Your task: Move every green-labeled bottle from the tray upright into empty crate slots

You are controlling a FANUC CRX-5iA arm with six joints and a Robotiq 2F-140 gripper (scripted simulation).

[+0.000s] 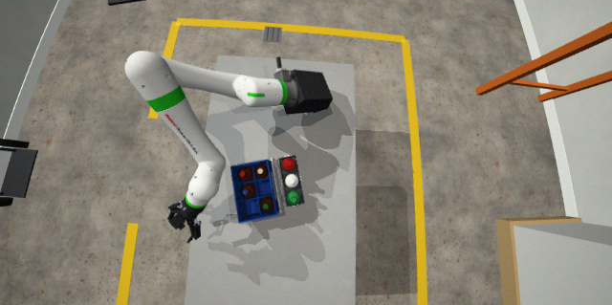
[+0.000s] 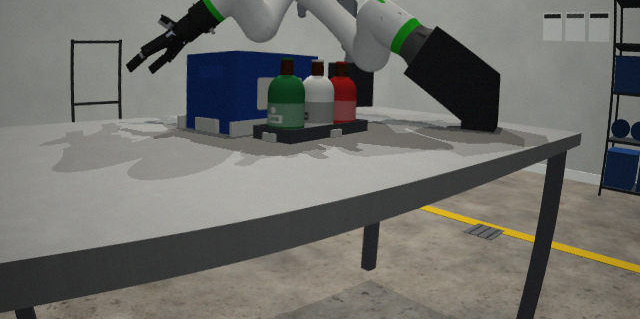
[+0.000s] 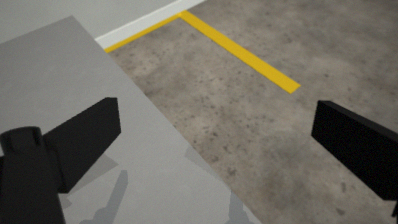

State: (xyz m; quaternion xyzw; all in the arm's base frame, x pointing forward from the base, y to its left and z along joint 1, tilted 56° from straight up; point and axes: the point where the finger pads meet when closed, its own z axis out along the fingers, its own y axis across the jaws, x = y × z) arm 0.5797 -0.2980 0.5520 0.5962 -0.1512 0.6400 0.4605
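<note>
Now: hand 50 mm past the green-labeled bottle, 560 mm to the right of it and 70 mm above it. From my hand the other things lie so: blue crate (120 mm behind, 370 mm to the left, 70 mm below); then brown bottle (120 mm behind, 330 mm to the left, 60 mm below); then white bottle (140 mm behind, 560 mm to the left, 70 mm below).
</note>
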